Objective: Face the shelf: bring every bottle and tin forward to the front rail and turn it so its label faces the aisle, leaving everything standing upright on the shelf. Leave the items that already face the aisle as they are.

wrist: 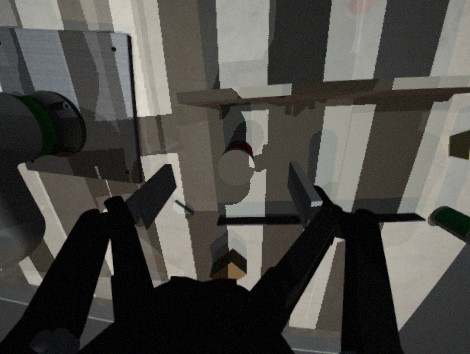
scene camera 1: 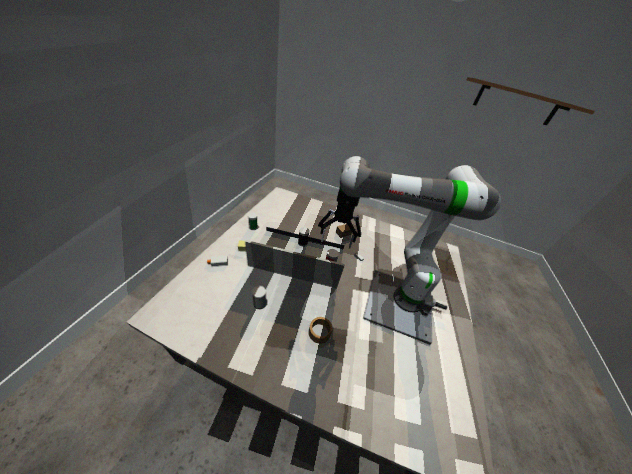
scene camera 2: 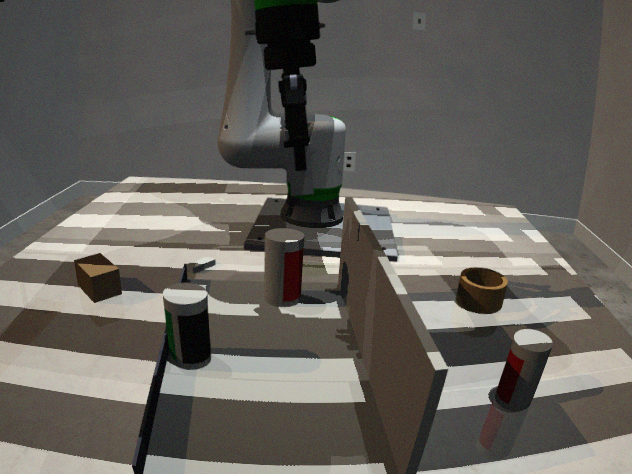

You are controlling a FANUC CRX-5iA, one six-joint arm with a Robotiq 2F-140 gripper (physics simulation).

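Seen in the pictures: gripper, fingertip midpoint: (wrist: 229, 175) (scene camera 1: 335, 243) (scene camera 2: 299, 181); arm's base, origin of the base link: (wrist: 57, 125) (scene camera 1: 407, 299) (scene camera 2: 311, 216).
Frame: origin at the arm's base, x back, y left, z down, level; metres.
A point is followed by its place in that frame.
Note:
A white tin with a red label (scene camera 1: 332, 255) {y 0.012, x -0.434, z -0.114 m} (scene camera 2: 283, 267) {y -0.002, x -0.466, z -0.074 m} (wrist: 236, 167) {y -0.004, x -0.438, z -0.114 m} stands upright between the front rail (scene camera 1: 285, 233) {y -0.110, x -0.763, z -0.020 m} (scene camera 2: 150, 413) {y -0.105, x -0.789, z -0.023 m} (wrist: 260, 220) {y -0.159, x -0.512, z -0.021 m} and the back panel (scene camera 1: 293, 262) {y 0.137, x -0.590, z -0.097 m} (scene camera 2: 403, 346) {y 0.155, x -0.744, z -0.126 m} (wrist: 340, 95) {y 0.121, x -0.569, z -0.107 m}. Its red side faces the panel; a gap separates it from the rail. A white-topped tin with black and green patches (scene camera 1: 303, 237) {y -0.076, x -0.632, z -0.075 m} (scene camera 2: 187, 329) {y -0.092, x -0.668, z -0.068 m} stands upright close to the rail, its green side turned towards the rail. The right finger hides it in the wrist view. My gripper (scene camera 1: 337, 235) {y 0.013, x -0.433, z -0.198 m} (scene camera 2: 300, 159) (wrist: 229, 175) {y 0.013, x -0.433, z -0.198 m} is open and empty, above the rail side of the red-label tin.
A wooden block (scene camera 1: 343, 230) {y -0.316, x -0.456, z -0.032 m} (scene camera 2: 99, 279) {y -0.323, x -0.493, z -0.023 m} (wrist: 229, 270) {y -0.329, x -0.457, z -0.032 m} and green tin (scene camera 1: 253, 222) {y -0.073, x -0.964, z -0.045 m} (wrist: 454, 223) {y -0.087, x -0.955, z -0.034 m} stand outside the rail. A red-label tin (scene camera 1: 259, 297) {y 0.368, x -0.633, z -0.079 m} (scene camera 2: 520, 375) {y 0.332, x -0.674, z -0.041 m} and wooden ring (scene camera 1: 320, 340) {y 0.393, x -0.332, z -0.014 m} (scene camera 2: 482, 300) {y 0.340, x -0.396, z -0.009 m} are behind the panel. A hex key (scene camera 2: 205, 264) {y -0.175, x -0.310, z 0.009 m}, yellow block (scene camera 1: 241, 245) {y 0.105, x -0.922, z -0.020 m} and orange-tipped object (scene camera 1: 219, 262) {y 0.252, x -0.951, z -0.007 m} lie around.

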